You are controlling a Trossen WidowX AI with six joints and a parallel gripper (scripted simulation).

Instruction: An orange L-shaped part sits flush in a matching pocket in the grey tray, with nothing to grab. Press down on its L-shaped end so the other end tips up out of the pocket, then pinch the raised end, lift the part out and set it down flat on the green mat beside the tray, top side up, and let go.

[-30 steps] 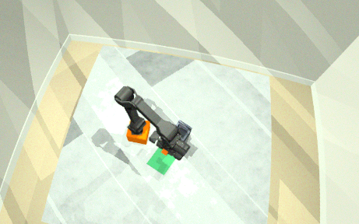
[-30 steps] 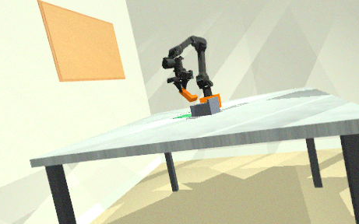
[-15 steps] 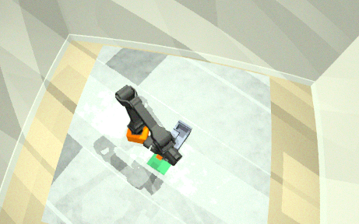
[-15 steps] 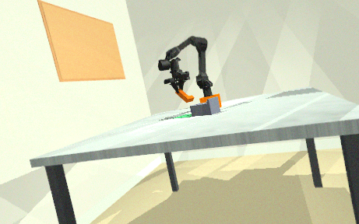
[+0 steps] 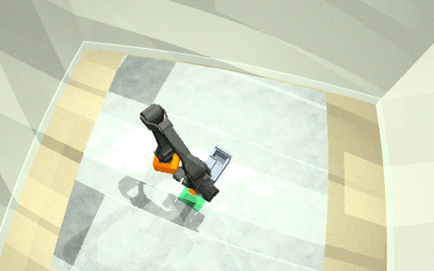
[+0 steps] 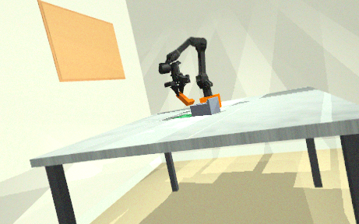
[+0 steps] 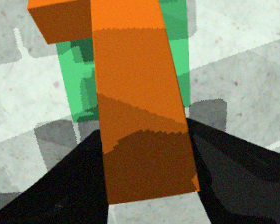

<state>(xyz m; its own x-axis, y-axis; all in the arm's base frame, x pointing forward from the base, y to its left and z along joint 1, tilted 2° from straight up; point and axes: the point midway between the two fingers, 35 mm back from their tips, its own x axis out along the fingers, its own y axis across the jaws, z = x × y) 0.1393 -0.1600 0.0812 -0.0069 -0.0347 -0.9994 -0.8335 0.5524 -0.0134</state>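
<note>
Right now the green mat is 150 mm below my gripper tip, 20 mm to the left of it and 10 mm ahead of it. The rest, counted from my gripper tip: orange L-shaped part 40 mm to the left, 30 mm below, 10 mm ahead.
</note>
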